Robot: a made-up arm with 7 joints. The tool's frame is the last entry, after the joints. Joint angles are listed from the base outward.
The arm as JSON. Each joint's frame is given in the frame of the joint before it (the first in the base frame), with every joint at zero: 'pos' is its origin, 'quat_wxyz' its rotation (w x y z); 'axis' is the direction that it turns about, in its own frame. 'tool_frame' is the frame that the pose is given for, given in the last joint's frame.
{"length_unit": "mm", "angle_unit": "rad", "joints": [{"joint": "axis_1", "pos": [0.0, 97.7, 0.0], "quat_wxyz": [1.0, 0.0, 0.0, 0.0], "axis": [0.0, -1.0, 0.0]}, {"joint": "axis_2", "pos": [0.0, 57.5, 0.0], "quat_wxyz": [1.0, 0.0, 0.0, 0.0], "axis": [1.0, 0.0, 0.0]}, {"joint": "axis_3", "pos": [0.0, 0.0, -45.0], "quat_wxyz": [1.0, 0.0, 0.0, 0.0], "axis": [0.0, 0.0, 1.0]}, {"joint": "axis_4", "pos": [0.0, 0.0, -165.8], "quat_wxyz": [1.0, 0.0, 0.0, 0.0], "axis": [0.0, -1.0, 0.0]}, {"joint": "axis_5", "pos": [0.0, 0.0, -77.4], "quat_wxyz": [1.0, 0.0, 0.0, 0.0], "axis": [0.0, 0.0, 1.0]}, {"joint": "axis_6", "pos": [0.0, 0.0, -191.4], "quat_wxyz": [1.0, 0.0, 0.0, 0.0], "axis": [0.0, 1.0, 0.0]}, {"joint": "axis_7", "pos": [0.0, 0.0, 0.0], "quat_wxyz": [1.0, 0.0, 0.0, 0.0], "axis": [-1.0, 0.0, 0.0]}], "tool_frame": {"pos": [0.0, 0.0, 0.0], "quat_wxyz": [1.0, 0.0, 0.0, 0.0]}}
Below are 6 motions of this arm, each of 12 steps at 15 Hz.
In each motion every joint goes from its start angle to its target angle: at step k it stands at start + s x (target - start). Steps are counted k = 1, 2, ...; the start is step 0. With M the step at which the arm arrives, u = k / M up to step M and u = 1 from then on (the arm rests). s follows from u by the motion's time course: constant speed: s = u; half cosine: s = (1 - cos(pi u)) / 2; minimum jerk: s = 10 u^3 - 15 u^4 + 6 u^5.
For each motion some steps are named. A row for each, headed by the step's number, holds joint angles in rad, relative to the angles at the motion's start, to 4 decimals.
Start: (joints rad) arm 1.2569 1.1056 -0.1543 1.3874 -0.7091 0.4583 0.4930
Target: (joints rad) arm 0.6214 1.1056 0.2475 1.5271 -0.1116 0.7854 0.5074
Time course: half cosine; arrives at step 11
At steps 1, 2, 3, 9, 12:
1: -0.0129 0.0000 0.0081 0.0028 0.0121 0.0066 0.0003
2: -0.0504 0.0000 0.0319 0.0111 0.0474 0.0260 0.0011
3: -0.1097 0.0000 0.0693 0.0241 0.1031 0.0564 0.0025
9: -0.5851 0.0000 0.3699 0.1286 0.5501 0.3011 0.0133
12: -0.6355 0.0000 0.4018 0.1397 0.5975 0.3271 0.0144

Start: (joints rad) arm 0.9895 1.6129 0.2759 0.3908 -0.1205 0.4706 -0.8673
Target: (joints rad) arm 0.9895 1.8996 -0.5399 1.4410 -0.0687 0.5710 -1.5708
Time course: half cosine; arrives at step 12
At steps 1, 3, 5, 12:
1: 0.0000 0.0049 -0.0139 0.0179 0.0009 0.0017 -0.0120
3: 0.0000 0.0420 -0.1195 0.1538 0.0076 0.0147 -0.1030
5: 0.0000 0.1062 -0.3023 0.3892 0.0192 0.0372 -0.2607
12: 0.0000 0.2867 -0.8158 1.0502 0.0518 0.1004 -0.7035

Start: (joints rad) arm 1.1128 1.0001 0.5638 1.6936 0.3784 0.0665 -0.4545
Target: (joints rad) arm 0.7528 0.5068 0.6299 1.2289 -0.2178 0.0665 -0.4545
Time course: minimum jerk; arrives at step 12
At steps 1, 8, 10, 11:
1: -0.0018 -0.0025 0.0003 -0.0024 -0.0030 0.0000 0.0000
8: -0.2844 -0.3898 0.0522 -0.3672 -0.4711 0.0000 0.0000
10: -0.3472 -0.4758 0.0638 -0.4482 -0.5750 0.0000 0.0000
11: -0.3582 -0.4908 0.0658 -0.4623 -0.5932 0.0000 0.0000

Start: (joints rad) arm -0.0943 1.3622 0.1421 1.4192 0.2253 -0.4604 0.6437
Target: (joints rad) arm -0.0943 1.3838 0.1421 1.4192 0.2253 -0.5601 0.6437
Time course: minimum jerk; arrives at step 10
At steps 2, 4, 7, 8, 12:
2: 0.0000 0.0013 0.0000 0.0000 0.0000 -0.0058 0.0000
4: 0.0000 0.0069 0.0000 0.0000 0.0000 -0.0316 0.0000
7: 0.0000 0.0181 0.0000 0.0000 0.0000 -0.0834 0.0000
8: 0.0000 0.0203 0.0000 0.0000 0.0000 -0.0939 0.0000
12: 0.0000 0.0216 0.0000 0.0000 0.0000 -0.0997 0.0000

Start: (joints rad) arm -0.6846 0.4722 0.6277 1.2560 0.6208 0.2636 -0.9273
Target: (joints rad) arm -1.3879 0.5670 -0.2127 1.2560 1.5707 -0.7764 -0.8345
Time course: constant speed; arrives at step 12
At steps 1, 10, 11, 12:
1: -0.0586 0.0079 -0.0700 0.0000 0.0792 -0.0867 0.0077
10: -0.5861 0.0790 -0.7003 0.0000 0.7916 -0.8667 0.0773
11: -0.6447 0.0869 -0.7704 0.0000 0.8707 -0.9533 0.0851
12: -0.7033 0.0948 -0.8404 0.0000 0.9499 -1.0400 0.0928

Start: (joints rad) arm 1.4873 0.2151 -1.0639 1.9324 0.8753 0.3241 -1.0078
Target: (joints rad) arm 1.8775 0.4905 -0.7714 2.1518 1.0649 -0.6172 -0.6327
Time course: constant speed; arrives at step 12
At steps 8, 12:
8: 0.2601 0.1836 0.1950 0.1463 0.1264 -0.6275 0.2501
12: 0.3902 0.2754 0.2925 0.2194 0.1896 -0.9413 0.3751

